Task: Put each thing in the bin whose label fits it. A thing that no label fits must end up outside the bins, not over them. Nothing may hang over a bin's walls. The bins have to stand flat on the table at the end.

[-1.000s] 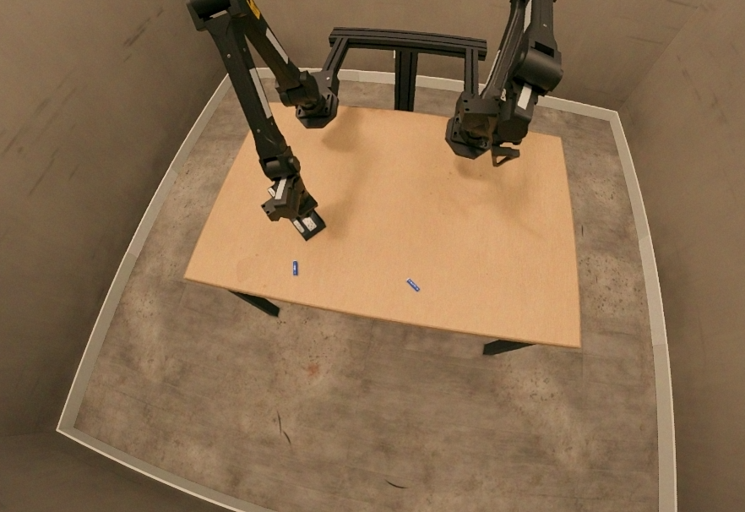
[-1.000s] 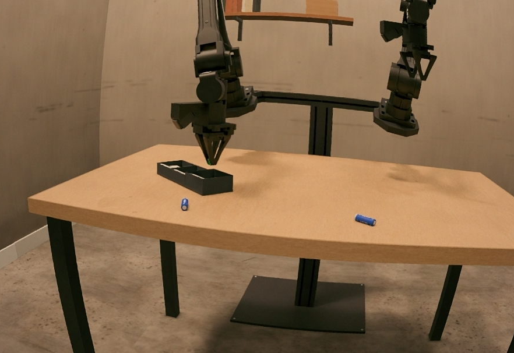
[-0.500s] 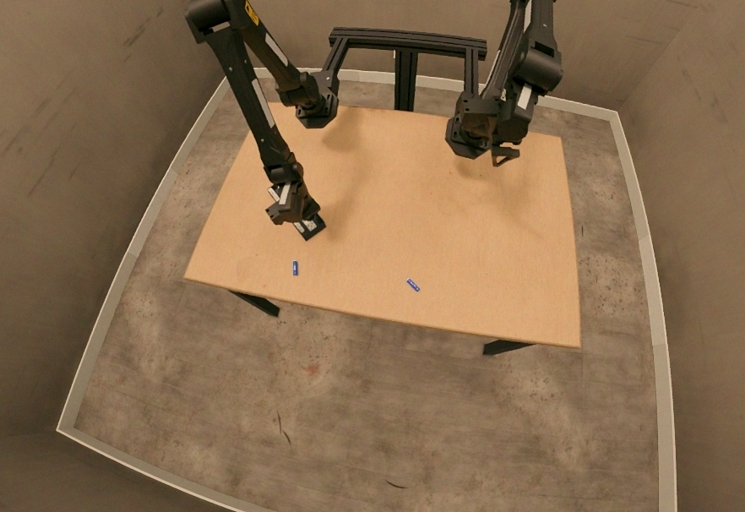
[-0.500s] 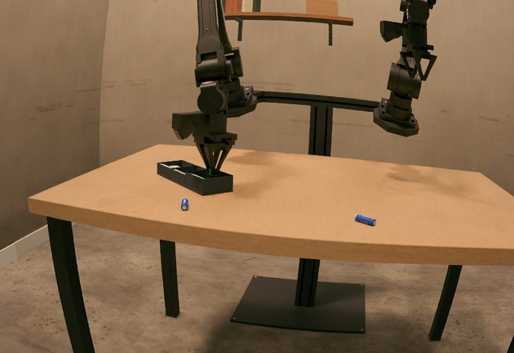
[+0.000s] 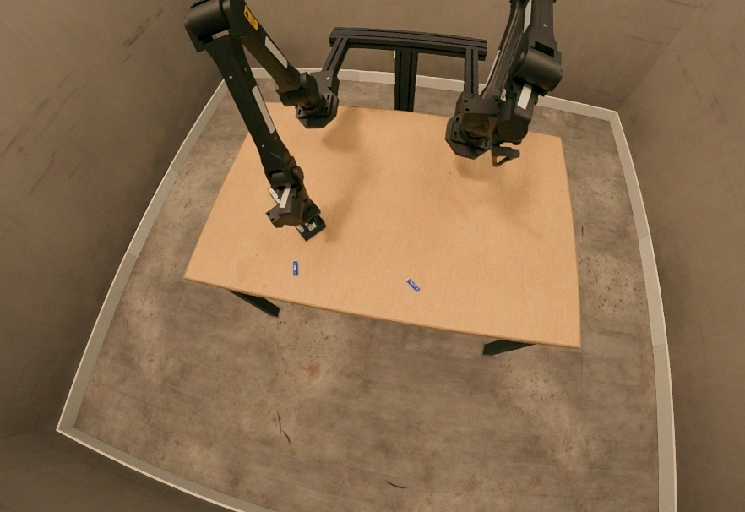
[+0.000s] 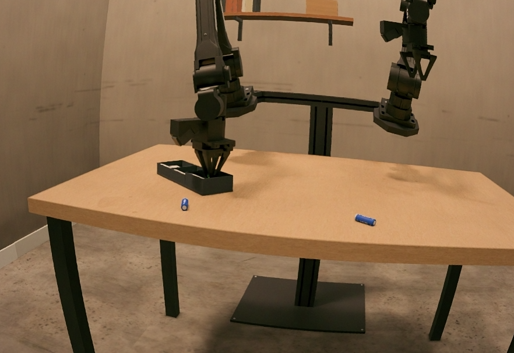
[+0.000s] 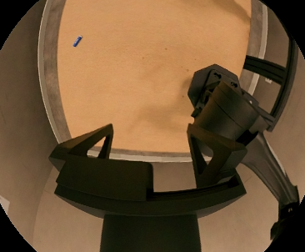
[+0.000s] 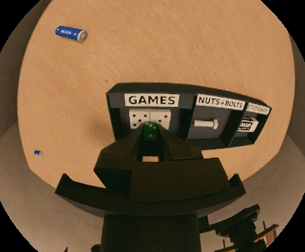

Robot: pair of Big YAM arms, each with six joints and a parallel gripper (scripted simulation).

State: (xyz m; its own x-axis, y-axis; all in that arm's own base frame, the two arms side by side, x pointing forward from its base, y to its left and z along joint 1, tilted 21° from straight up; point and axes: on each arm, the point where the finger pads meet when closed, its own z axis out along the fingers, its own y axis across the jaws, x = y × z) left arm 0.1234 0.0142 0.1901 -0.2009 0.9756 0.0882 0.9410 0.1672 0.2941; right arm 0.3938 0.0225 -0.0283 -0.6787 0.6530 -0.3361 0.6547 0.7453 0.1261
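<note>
My right hand is 2 cm above the flat white block. From my right hand the other things lie so: green die: right at my right hand; then black bin tray: 4 cm behind, 7 cm to the right, 1 cm below; then white bolt: 5 cm behind, 7 cm to the right, 2 cm below.
</note>
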